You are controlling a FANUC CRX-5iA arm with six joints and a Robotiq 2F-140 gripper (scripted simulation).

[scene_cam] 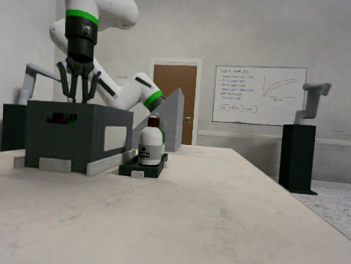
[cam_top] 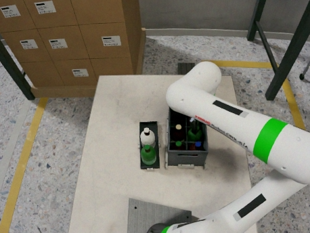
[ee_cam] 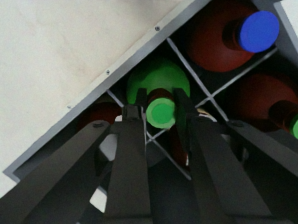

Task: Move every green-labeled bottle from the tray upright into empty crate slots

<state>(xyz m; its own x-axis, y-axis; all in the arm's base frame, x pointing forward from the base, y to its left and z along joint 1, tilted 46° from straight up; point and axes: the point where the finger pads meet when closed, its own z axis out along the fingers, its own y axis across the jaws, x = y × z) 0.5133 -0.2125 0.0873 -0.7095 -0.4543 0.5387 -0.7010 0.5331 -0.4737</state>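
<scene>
The dark crate lies 8 cm below my hand, 4 cm to the left of it and 1 cm ahead of it. Round my hand: white-labeled bottle (24 cm to the left, 8 cm below, 1 cm ahead); then dark tray (24 cm to the left, 15 cm below).
</scene>
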